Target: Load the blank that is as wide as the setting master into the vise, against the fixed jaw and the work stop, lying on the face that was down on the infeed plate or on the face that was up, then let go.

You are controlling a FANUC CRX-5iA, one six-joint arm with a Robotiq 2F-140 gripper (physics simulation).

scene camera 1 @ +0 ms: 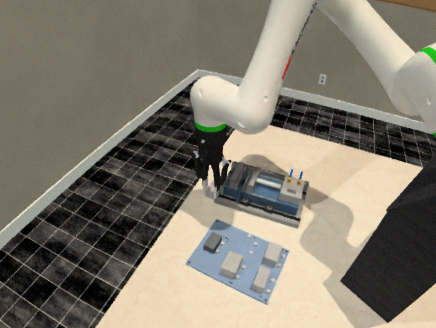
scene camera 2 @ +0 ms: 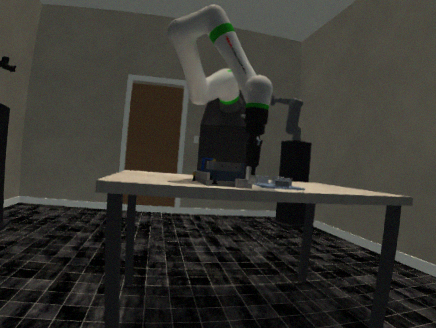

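Seen in the pictures: gripper, fingertip midpoint: [scene camera 1: 211,193] [scene camera 2: 249,183]; arm's base, origin of the base link: [scene camera 2: 230,104].
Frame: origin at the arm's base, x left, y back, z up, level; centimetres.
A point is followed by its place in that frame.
My gripper [scene camera 1: 212,186] @[x -19.9, y -59.7, z -44.2 cm] [scene camera 2: 249,173] points straight down just off the left end of the blue vise [scene camera 1: 262,199] @[x -17.9, y -41.9, z -41.0 cm] [scene camera 2: 225,168] @[x -27.3, y -52.2, z -39.2 cm], close to the table's edge. It is shut on a light grey blank [scene camera 1: 215,192] [scene camera 2: 243,182] @[x -23.5, y -60.8, z -44.0 cm], which is low at the table top and mostly hidden by the fingers in scene camera 1. The vise opening [scene camera 1: 269,183] @[x -22.7, y -40.2, z -37.8 cm] between the jaws holds no blank. The light blue infeed plate [scene camera 1: 243,248] @[x -0.6, y -46.0, z -45.4 cm] [scene camera 2: 294,187] @[x 4.8, y -58.4, z -45.4 cm] carries the dark grey setting master [scene camera 1: 213,243] @[x 1.0, y -55.0, z -42.9 cm] and three light grey blanks [scene camera 1: 231,263] @[x 7.3, y -48.8, z -41.8 cm] [scene camera 1: 272,254] @[x 2.3, y -37.6, z -41.8 cm] [scene camera 1: 261,278] @[x 10.4, y -40.2, z -41.8 cm].
A grey block with two yellow-and-blue posts [scene camera 1: 294,181] @[x -24.2, y -31.8, z -36.6 cm] sits on the vise's right end. A black pedestal [scene camera 1: 394,258] @[x 10.1, y -11.5, z -25.0 cm] stands at the table's right. The table edge [scene camera 1: 176,211] @[x -10.7, y -69.9, z -46.1 cm] drops to the tiled floor just left of the gripper.
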